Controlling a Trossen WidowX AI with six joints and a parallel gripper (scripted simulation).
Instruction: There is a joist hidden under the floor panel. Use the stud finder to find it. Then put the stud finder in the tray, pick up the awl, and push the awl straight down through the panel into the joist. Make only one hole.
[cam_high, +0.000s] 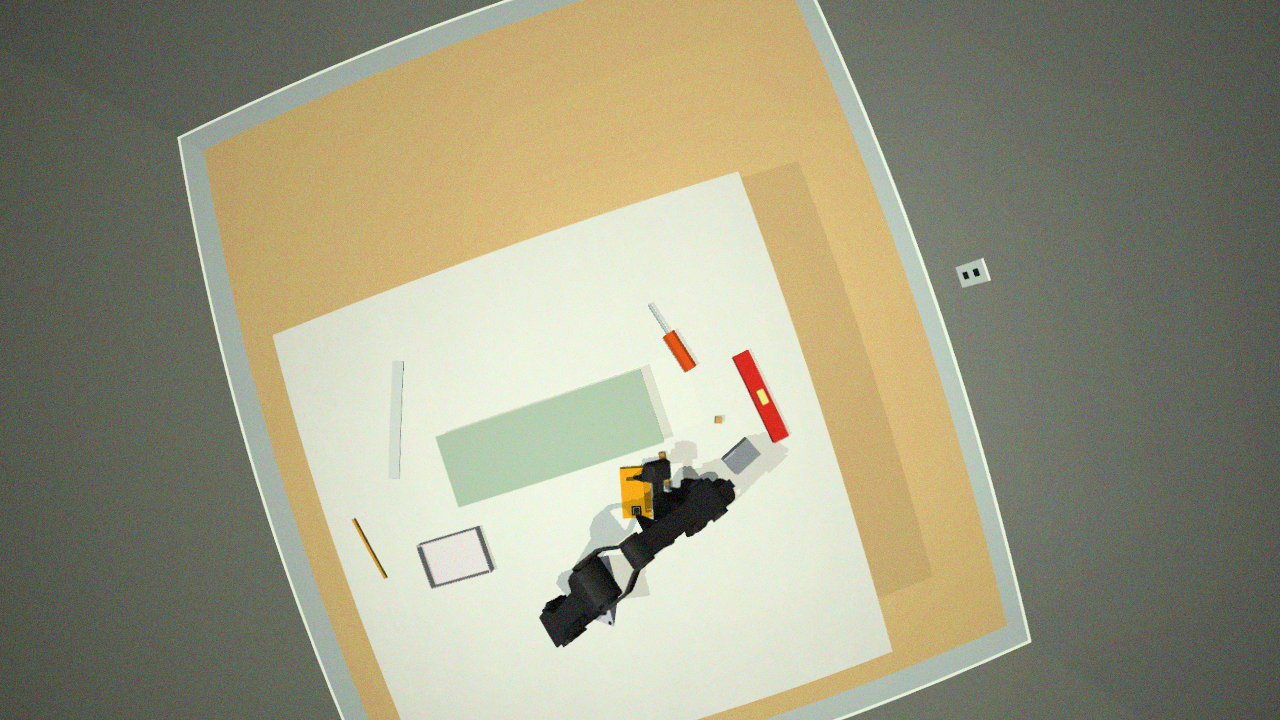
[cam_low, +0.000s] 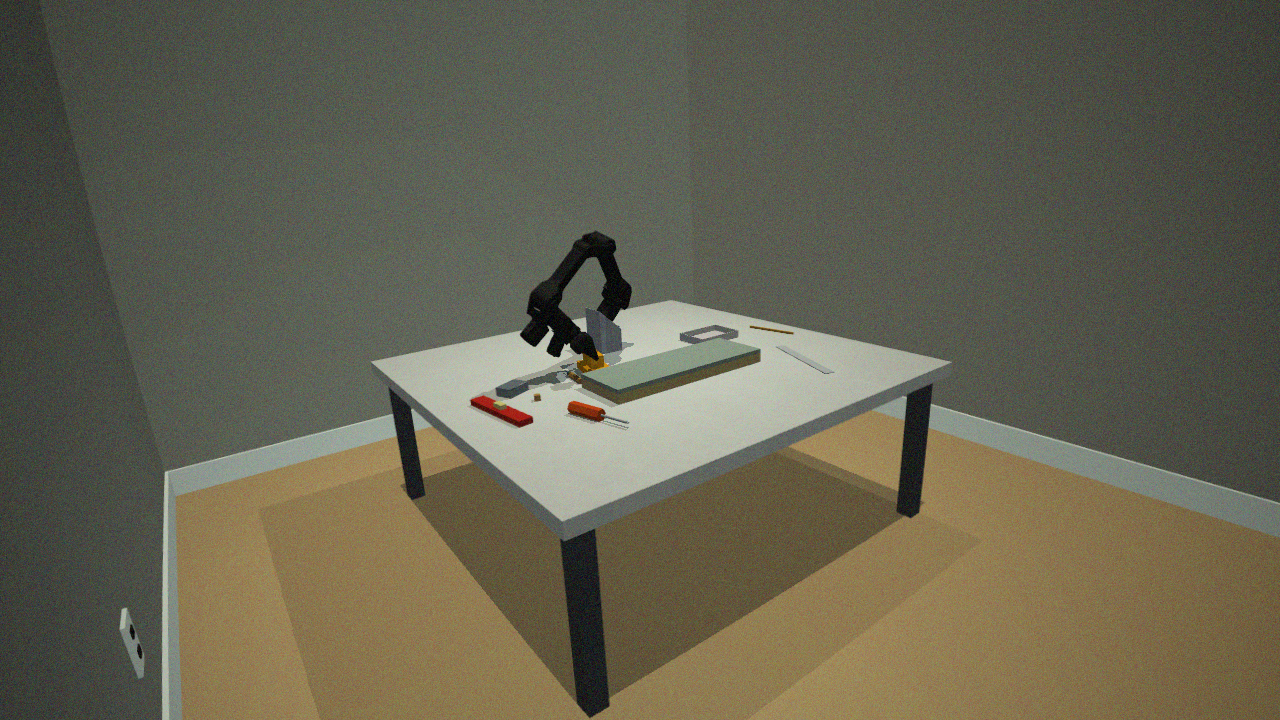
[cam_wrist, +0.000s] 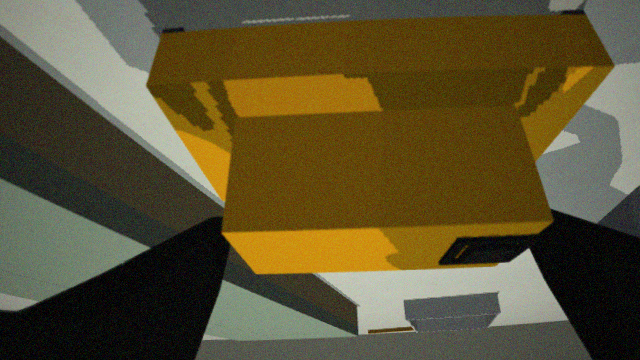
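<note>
Now: gripper tip 10 mm past the yellow stud finder, 10 mm to the right of it and 10 mm above it. The rest, counted from my gripper tip: awl (10 mm behind, 80 mm to the right, 40 mm below); then grey block (10 mm behind, 270 mm to the right, 40 mm below); then small brown cube (90 mm ahead, 250 mm to the right, 40 mm below).
</note>
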